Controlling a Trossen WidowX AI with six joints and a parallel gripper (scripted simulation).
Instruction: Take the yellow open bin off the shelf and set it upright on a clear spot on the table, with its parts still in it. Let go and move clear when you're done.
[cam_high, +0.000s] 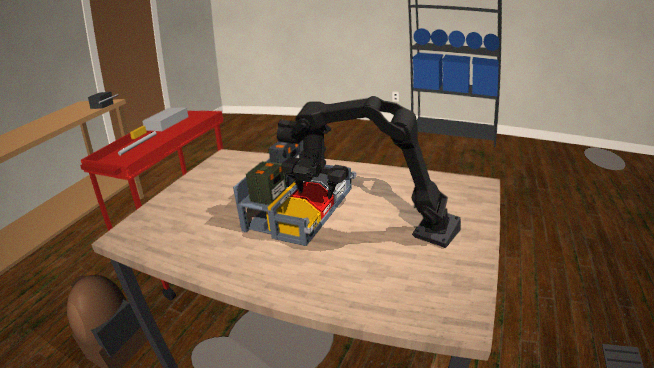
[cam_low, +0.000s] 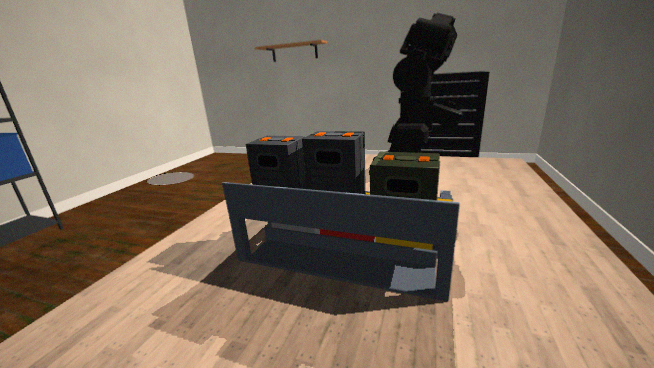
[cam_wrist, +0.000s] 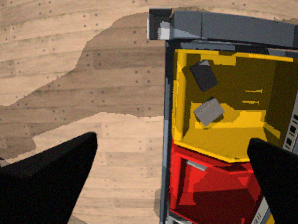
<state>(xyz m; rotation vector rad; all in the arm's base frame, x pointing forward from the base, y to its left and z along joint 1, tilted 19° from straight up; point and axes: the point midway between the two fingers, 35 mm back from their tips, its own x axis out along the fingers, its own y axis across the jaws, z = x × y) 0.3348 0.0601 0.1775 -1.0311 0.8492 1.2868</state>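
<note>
The yellow open bin is 120 mm below my hand, 80 mm ahead of it and 10 mm to the left of it. The rest, counted from my hand: green case (160 mm ahead, 10 mm to the left, 10 mm below); then red bin (120 mm below, 110 mm to the right, 90 mm ahead).
</note>
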